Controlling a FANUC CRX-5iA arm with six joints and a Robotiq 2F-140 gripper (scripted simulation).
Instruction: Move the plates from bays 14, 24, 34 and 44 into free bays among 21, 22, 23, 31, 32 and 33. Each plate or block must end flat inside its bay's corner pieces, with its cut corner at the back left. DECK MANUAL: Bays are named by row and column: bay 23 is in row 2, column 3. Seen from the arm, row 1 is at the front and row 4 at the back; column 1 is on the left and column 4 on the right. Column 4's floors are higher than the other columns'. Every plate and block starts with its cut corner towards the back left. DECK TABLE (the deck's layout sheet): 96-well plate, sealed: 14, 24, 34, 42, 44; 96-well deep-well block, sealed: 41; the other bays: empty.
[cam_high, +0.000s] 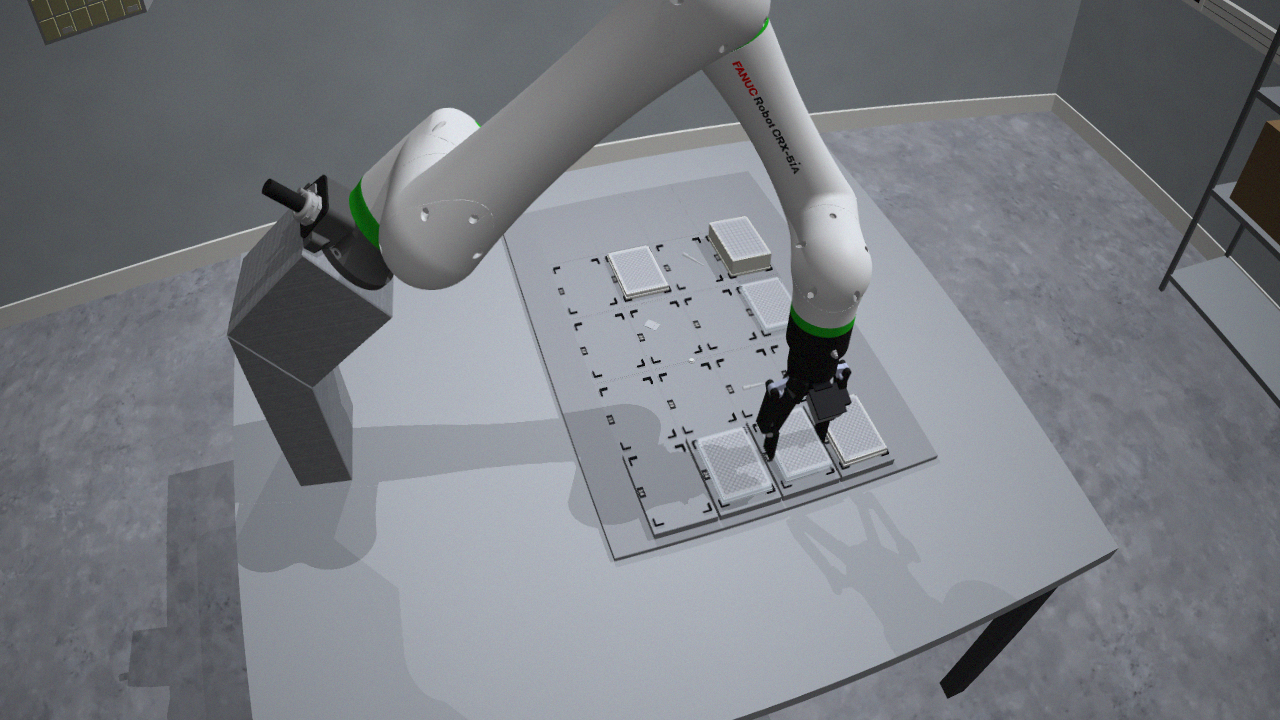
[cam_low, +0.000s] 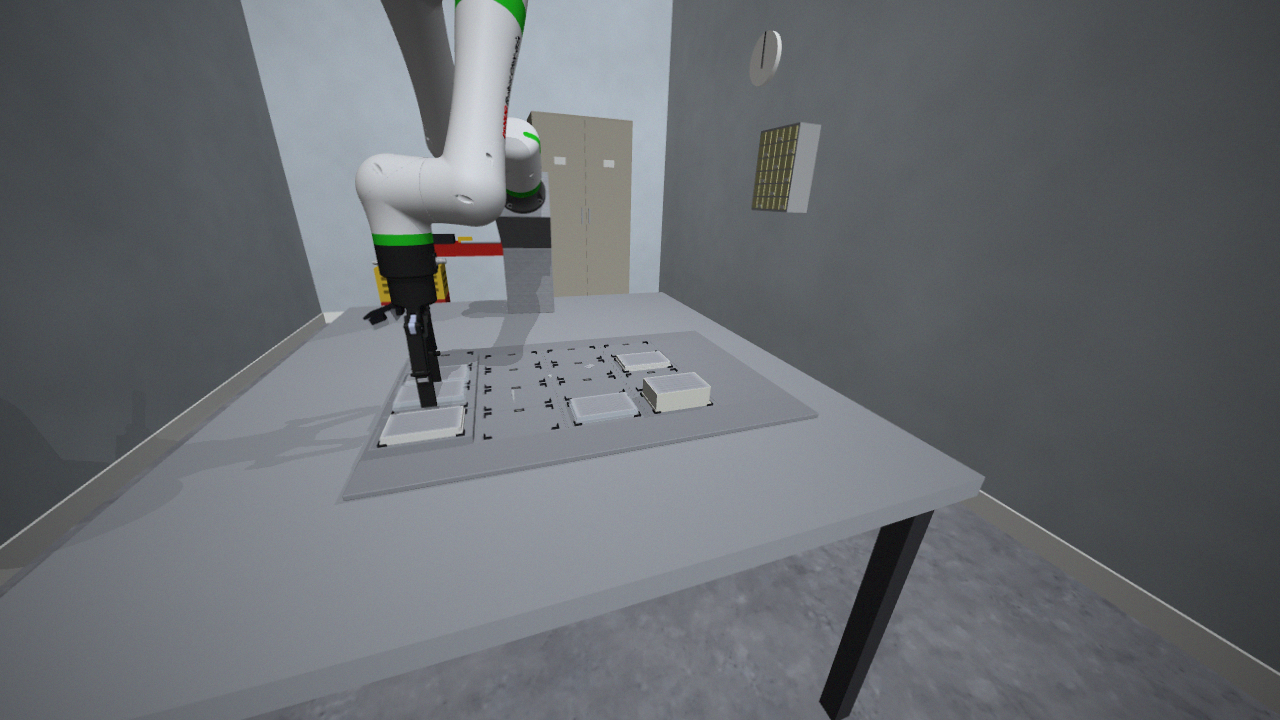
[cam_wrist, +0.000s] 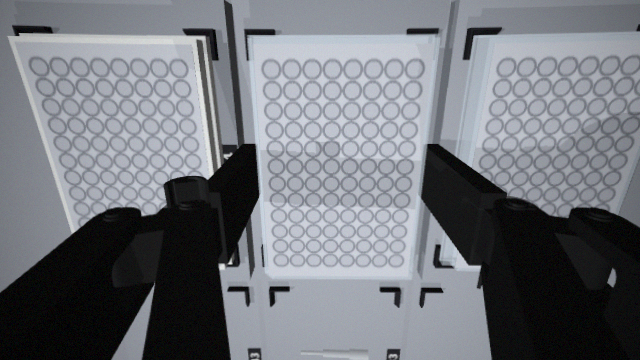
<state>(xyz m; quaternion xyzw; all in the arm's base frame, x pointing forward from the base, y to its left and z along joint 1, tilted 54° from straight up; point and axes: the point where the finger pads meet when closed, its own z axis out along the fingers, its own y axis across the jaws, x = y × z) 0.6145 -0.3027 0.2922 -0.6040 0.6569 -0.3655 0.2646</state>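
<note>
My gripper is now 40 mm past the bay label 34, 40 mm above it and 10 mm to the right of it. Also, from my hand: small white disc: 260 mm to the left, 50 mm below, 30 mm behind; thin white rod: 150 mm to the left, 50 mm below, 30 mm ahead; small white square: 370 mm to the left, 50 mm below, 50 mm behind.
</note>
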